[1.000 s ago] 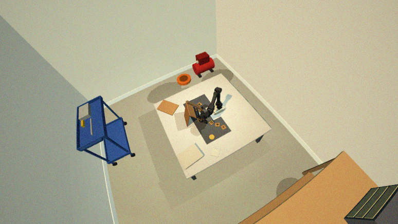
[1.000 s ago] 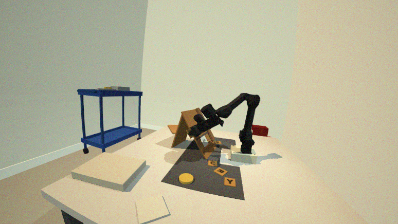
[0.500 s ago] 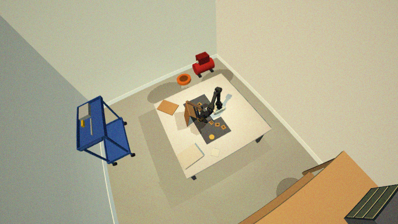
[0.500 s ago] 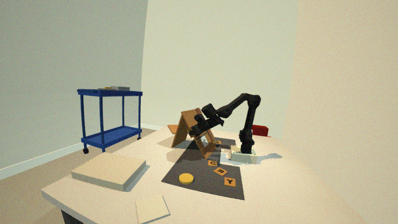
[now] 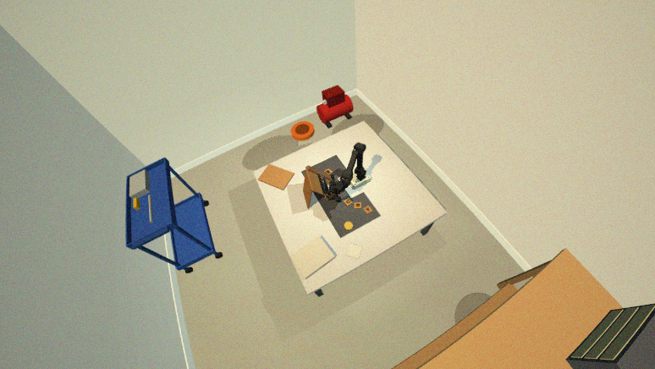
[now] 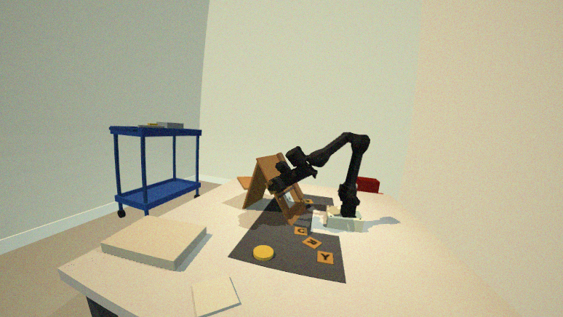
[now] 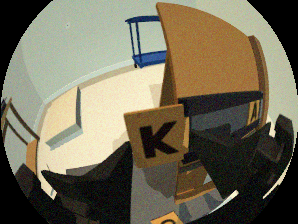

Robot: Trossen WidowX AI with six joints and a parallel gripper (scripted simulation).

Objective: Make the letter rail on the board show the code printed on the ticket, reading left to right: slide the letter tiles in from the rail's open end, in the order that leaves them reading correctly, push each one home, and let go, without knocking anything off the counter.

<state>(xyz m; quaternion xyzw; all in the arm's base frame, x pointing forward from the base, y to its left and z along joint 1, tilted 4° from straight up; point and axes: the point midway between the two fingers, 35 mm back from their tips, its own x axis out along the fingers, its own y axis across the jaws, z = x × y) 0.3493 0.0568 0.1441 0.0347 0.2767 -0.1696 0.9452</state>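
The white ticket is 90 mm behind my gripper tip, 90 mm to the right of it and 80 mm below it. Also, from my gripper tip: pale pad (70 mm ahead, 440 mm to the left, 160 mm below); then yellow disc (20 mm behind, 240 mm to the left, 160 mm below); then dark mat (180 mm behind, 70 mm to the right, 170 mm below).
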